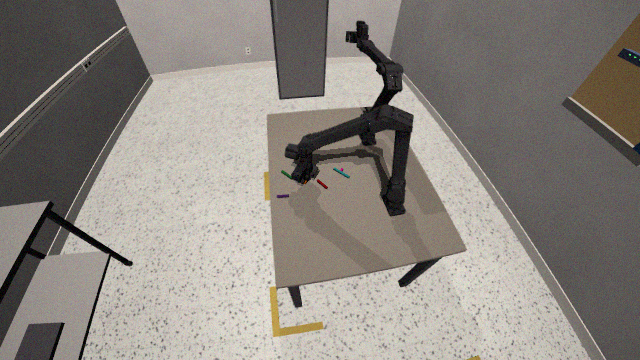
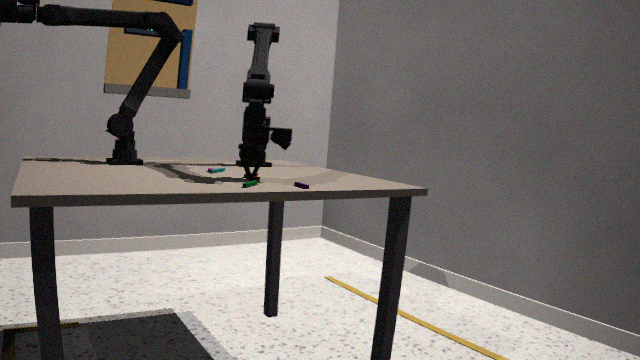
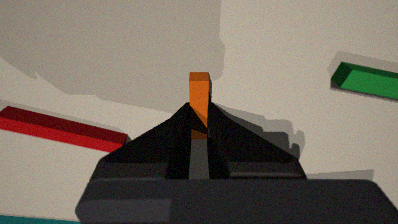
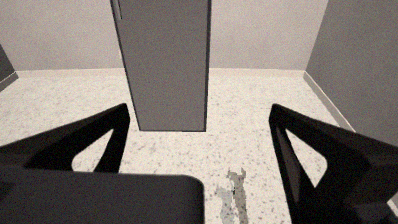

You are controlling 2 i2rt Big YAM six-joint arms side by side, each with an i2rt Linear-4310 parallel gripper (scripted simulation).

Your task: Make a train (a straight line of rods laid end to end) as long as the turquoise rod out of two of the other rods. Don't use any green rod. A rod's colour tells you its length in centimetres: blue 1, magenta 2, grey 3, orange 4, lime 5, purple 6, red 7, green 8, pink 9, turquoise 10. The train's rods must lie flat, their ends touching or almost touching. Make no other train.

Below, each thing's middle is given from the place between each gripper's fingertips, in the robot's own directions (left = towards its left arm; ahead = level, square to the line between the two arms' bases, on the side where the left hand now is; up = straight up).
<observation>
My left gripper is now right at the orange rod point(image 3: 198, 81).
Now: right hand 84 cm to the right of the orange rod, 46 cm above it and 40 cm short of it.
</observation>
